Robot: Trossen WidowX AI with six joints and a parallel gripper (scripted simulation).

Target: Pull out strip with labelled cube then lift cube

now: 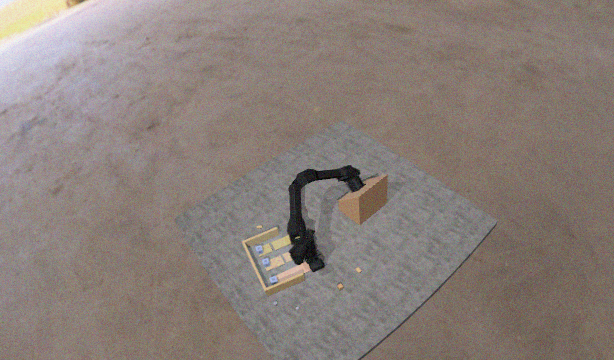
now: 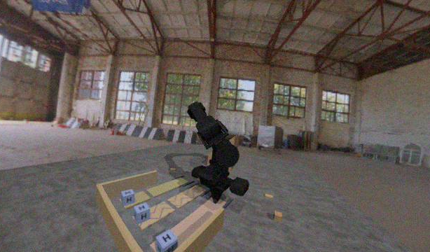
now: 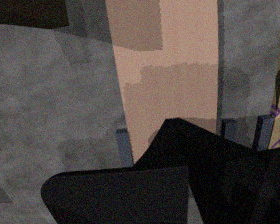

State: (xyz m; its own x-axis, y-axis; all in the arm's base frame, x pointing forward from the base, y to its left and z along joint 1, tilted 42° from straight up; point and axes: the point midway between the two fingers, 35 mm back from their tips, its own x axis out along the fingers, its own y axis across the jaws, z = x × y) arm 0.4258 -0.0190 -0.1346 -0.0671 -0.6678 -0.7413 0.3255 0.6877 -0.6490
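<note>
My gripper tip is now 90 mm short of the pink strip and 30 mm to the left of it.
</note>
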